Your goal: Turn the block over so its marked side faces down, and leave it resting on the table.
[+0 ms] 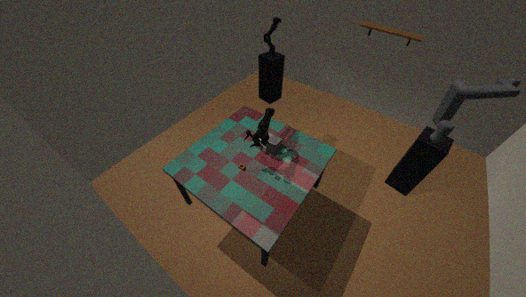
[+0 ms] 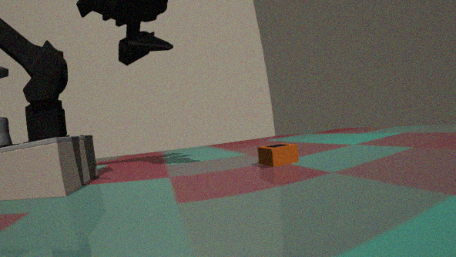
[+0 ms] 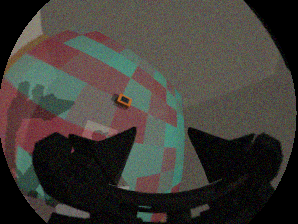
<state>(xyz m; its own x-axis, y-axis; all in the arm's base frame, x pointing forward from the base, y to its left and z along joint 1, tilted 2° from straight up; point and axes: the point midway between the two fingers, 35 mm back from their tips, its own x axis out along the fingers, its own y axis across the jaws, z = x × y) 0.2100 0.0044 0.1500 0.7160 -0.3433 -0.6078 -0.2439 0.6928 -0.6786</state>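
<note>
My gripper tip is 13 cm short of the orange block, 5 cm to the right of it and 19 cm above it.
</note>
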